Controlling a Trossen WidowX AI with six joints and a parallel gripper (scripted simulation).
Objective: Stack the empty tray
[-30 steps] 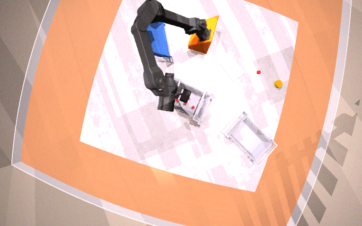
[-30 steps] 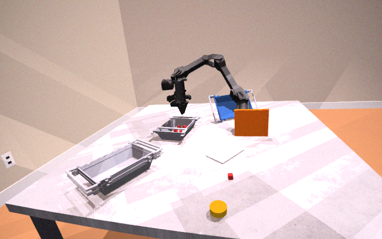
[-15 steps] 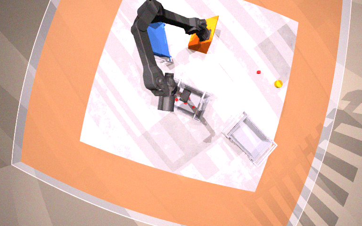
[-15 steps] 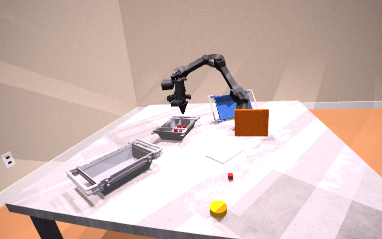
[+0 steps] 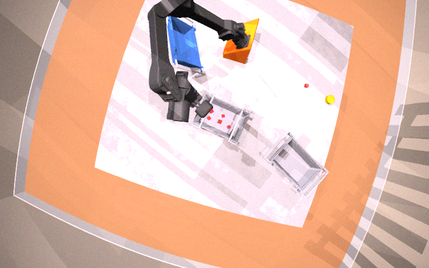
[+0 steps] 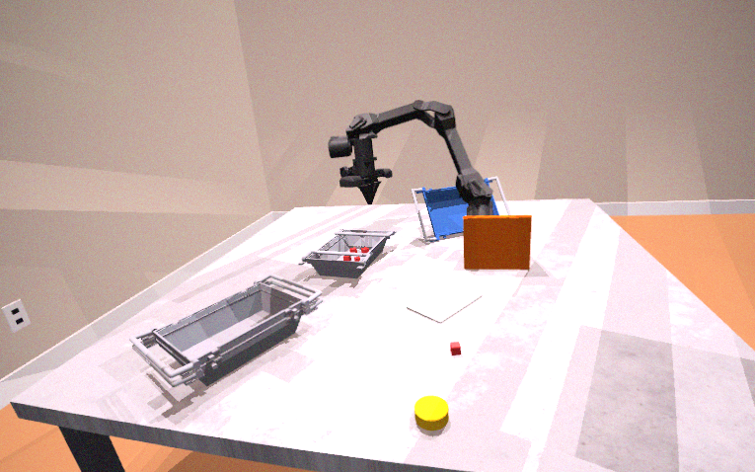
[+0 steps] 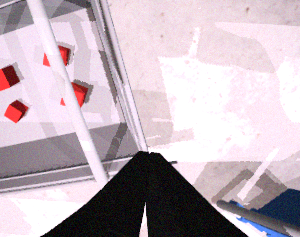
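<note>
Now: the blue tray 290 mm behind my gripper tip, 130 mm to the right of it and 70 mm below it. The rest, counted from my gripper tip: red cube 270 mm behind, 540 mm to the left, 130 mm below; then flat white sheet 240 mm behind, 360 mm to the left, 140 mm below; then yellow disc 240 mm behind, 700 mm to the left, 130 mm below.
</note>
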